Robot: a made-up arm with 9 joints. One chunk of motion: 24 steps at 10 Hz.
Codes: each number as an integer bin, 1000 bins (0 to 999) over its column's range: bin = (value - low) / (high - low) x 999, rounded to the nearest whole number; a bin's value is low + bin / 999 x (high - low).
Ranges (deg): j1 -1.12..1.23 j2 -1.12..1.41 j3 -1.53..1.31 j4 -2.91..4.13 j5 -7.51..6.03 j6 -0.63..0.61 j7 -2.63..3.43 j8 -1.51..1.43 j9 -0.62..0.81
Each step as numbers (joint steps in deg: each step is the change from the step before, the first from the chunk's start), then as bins.
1 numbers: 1.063 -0.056 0.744 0.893 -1.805 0.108 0.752 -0.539 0.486
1 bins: 928 420 800 540 421 595 558 330 773
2 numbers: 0.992 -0.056 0.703 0.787 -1.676 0.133 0.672 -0.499 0.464
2 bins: 898 420 785 525 430 615 544 344 757
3 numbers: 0.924 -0.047 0.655 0.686 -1.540 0.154 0.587 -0.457 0.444
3 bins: 869 424 769 510 440 632 530 358 743
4 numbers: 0.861 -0.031 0.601 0.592 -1.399 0.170 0.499 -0.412 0.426
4 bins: 842 430 750 497 451 645 516 373 731
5 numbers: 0.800 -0.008 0.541 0.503 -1.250 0.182 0.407 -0.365 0.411
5 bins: 816 439 728 484 462 654 501 389 720
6 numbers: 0.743 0.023 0.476 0.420 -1.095 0.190 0.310 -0.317 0.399
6 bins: 792 451 706 473 473 661 485 405 712
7 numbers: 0.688 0.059 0.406 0.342 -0.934 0.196 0.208 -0.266 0.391
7 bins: 769 466 681 461 485 665 468 423 706
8 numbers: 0.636 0.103 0.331 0.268 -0.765 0.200 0.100 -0.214 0.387
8 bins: 746 483 655 451 498 669 450 440 703
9 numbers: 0.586 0.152 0.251 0.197 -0.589 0.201 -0.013 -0.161 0.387
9 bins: 725 502 626 441 511 669 431 458 703
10 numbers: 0.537 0.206 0.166 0.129 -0.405 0.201 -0.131 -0.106 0.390
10 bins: 704 524 597 431 524 669 412 477 706
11 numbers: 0.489 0.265 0.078 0.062 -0.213 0.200 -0.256 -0.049 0.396
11 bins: 684 547 566 422 538 669 391 496 710
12 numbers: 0.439 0.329 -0.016 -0.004 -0.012 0.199 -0.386 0.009 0.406
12 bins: 663 572 533 412 553 668 370 516 717
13 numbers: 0.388 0.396 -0.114 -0.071 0.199 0.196 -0.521 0.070 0.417
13 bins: 641 599 498 403 569 665 348 537 724
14 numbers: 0.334 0.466 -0.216 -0.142 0.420 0.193 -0.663 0.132 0.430
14 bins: 618 626 462 393 585 663 324 558 734
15 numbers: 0.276 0.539 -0.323 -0.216 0.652 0.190 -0.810 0.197 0.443
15 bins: 593 655 425 382 602 661 300 580 743
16 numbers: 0.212 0.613 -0.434 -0.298 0.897 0.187 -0.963 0.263 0.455
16 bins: 566 684 386 371 620 658 275 602 751
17 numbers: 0.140 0.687 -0.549 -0.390 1.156 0.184 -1.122 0.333 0.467
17 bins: 536 714 345 358 639 656 249 626 759
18 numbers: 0.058 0.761 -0.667 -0.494 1.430 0.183 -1.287 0.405 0.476
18 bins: 501 743 304 343 660 655 221 651 766
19 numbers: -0.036 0.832 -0.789 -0.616 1.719 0.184 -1.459 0.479 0.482
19 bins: 461 771 261 326 681 656 193 676 770
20 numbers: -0.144 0.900 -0.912 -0.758 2.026 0.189 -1.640 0.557 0.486
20 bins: 415 798 217 305 704 660 163 702 773
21 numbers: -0.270 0.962 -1.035 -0.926 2.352 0.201 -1.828 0.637 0.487
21 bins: 361 822 174 282 728 669 132 730 773
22 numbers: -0.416 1.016 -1.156 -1.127 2.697 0.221 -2.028 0.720 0.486
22 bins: 299 843 132 253 753 686 99 758 773
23 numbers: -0.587 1.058 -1.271 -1.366 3.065 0.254 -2.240 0.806 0.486
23 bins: 227 860 91 219 780 712 64 787 773
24 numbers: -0.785 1.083 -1.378 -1.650 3.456 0.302 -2.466 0.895 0.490
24 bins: 142 870 53 179 809 751 27 817 775
